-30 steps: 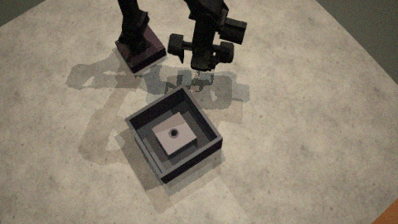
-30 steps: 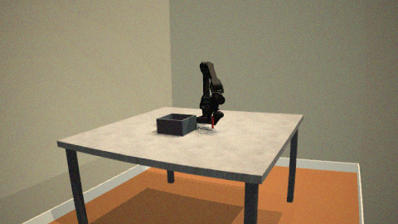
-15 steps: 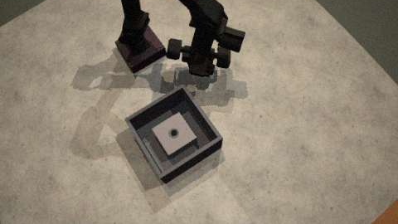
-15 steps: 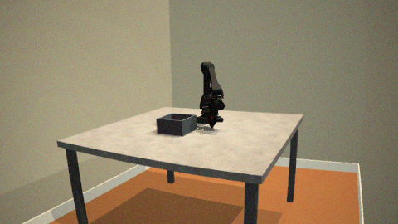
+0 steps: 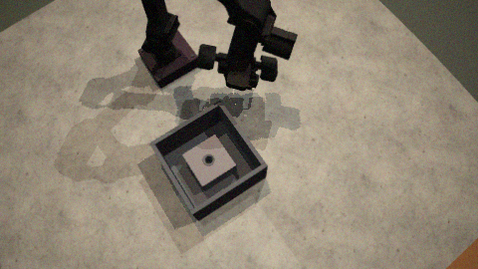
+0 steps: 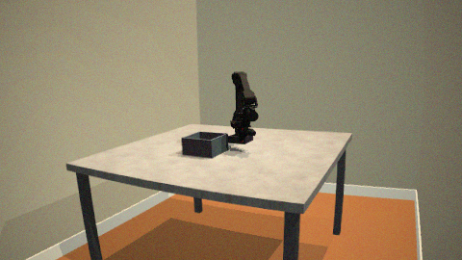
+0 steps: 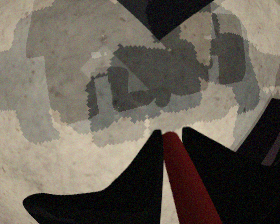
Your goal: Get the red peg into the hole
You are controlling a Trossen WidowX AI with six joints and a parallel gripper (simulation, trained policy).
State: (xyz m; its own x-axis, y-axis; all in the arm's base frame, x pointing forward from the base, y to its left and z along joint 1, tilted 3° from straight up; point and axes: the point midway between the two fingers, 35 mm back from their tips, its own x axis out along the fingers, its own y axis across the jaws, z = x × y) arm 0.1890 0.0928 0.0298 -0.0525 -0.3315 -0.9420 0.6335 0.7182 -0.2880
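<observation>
Now: the pale plate 13 cm ahead of my gripper tip and 16 cm to the right of it. The rest, counted from my gripper tip: dark box (13 cm ahead, 16 cm to the right, 2 cm below); then red peg (1 cm to the left, 3 cm above).
</observation>
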